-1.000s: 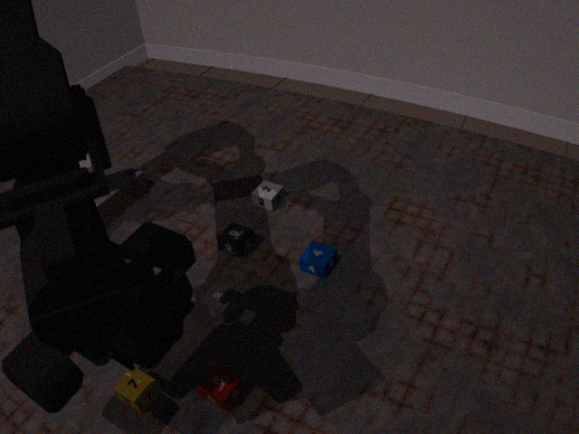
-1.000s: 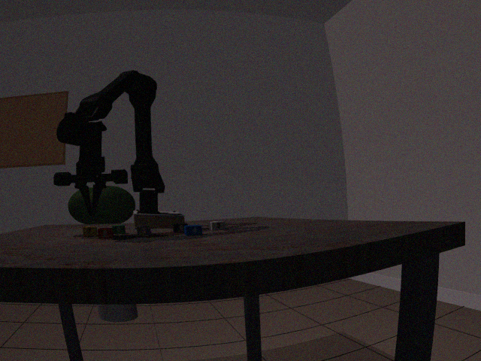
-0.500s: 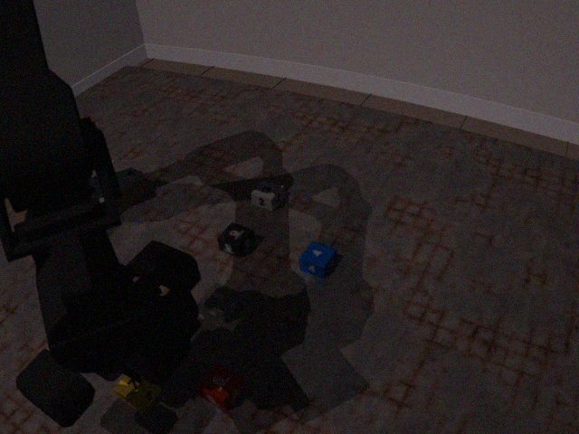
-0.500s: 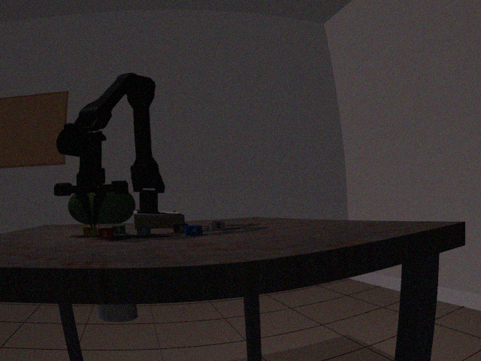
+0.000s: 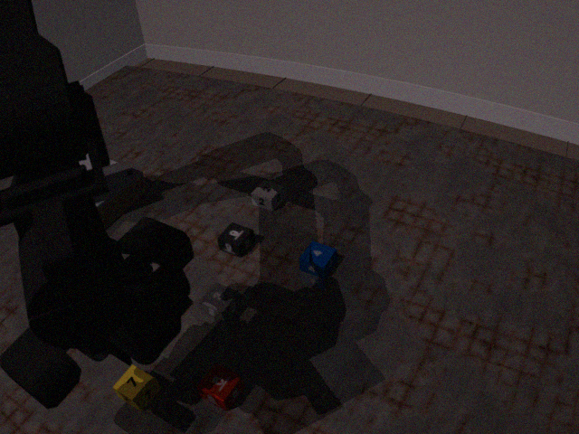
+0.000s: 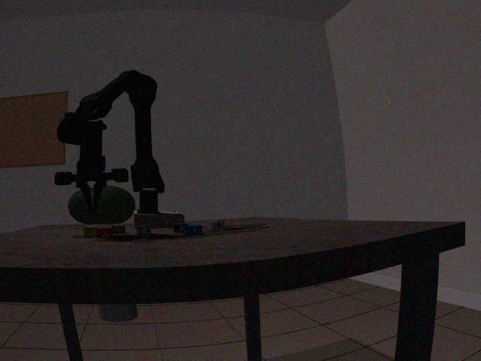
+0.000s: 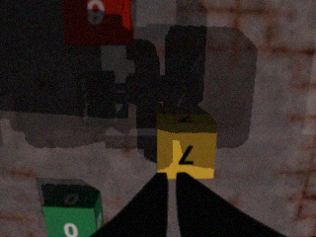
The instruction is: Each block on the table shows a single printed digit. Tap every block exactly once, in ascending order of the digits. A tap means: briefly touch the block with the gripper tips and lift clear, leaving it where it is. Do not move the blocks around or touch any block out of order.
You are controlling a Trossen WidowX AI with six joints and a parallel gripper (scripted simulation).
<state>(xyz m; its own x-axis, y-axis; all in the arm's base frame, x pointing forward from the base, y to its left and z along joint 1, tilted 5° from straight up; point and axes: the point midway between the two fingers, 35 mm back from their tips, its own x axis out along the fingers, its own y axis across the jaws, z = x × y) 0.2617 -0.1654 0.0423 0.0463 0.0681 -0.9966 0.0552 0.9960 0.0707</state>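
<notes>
Right now my gripper tip is 40 mm above the yellow block and 10 mm to the left of it. Round my gripper tip: green block 60 mm to the left, 50 mm behind, 40 mm below; then grey block 120 mm to the left, 40 mm below, 20 mm ahead; then red block 80 mm ahead, 40 mm below, 30 mm to the left.
</notes>
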